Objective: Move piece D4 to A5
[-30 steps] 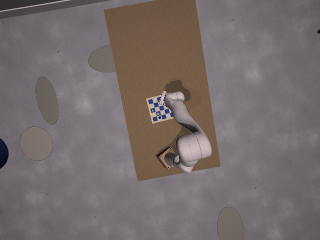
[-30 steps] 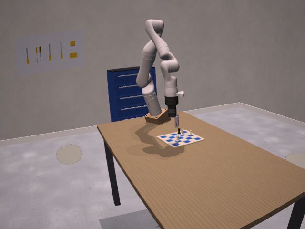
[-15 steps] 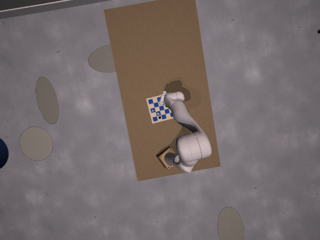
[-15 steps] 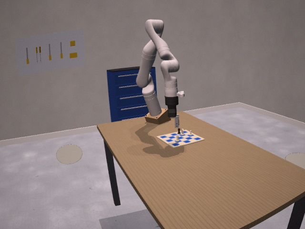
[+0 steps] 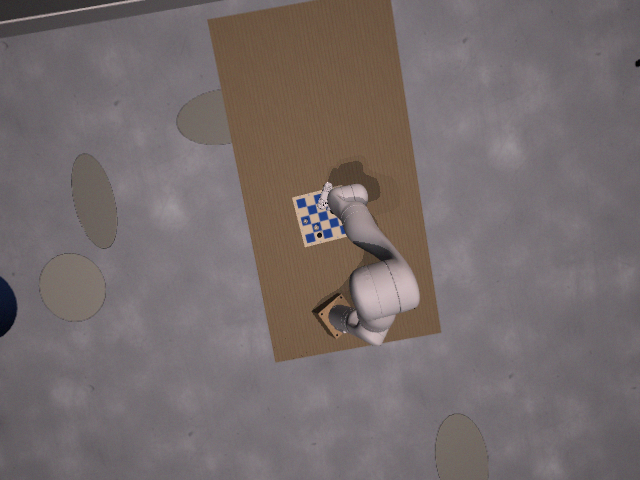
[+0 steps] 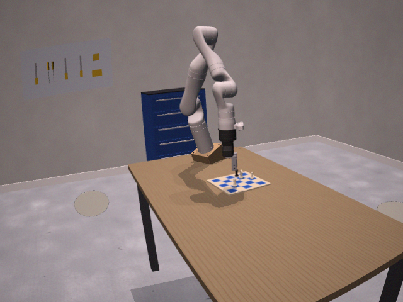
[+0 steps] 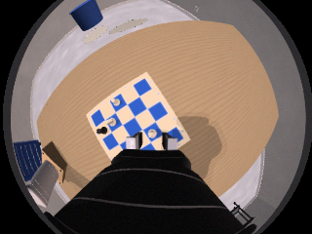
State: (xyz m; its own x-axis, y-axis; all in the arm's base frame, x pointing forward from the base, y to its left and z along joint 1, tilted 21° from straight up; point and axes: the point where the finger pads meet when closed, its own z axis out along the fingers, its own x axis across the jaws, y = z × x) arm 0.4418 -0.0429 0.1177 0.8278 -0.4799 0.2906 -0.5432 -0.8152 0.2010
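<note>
The white piece is 80 mm below my hand. Round my hand: blue-and-cream chessboard 100 mm below, 40 mm to the left, 40 mm behind; black piece 110 mm behind, 80 mm below, 70 mm to the left.
</note>
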